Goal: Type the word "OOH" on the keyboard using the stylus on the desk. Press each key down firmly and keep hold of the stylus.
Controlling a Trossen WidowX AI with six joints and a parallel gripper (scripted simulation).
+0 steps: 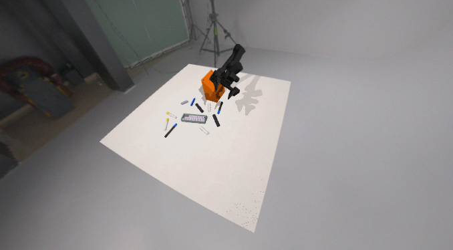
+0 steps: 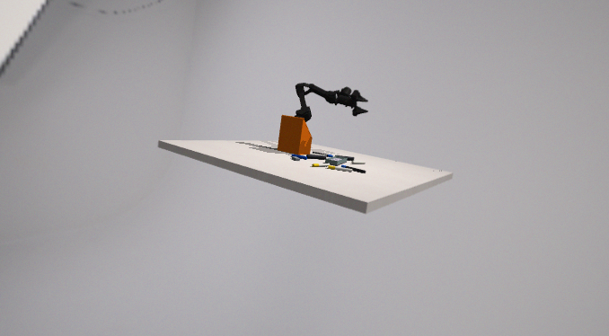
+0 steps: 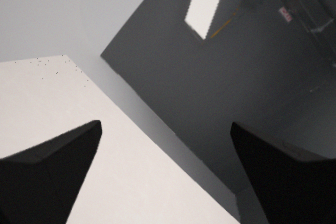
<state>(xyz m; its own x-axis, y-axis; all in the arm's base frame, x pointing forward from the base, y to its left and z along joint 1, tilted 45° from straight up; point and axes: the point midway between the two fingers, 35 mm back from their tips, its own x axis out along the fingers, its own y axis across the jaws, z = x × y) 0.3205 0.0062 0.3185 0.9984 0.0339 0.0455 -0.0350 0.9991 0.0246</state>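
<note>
My gripper tip is 41 cm to the left of the stylus, 34 cm above it and 26 cm past it. From my gripper tip the other things lie so: grey block: 48 cm to the right, 34 cm below, 20 cm behind.
</note>
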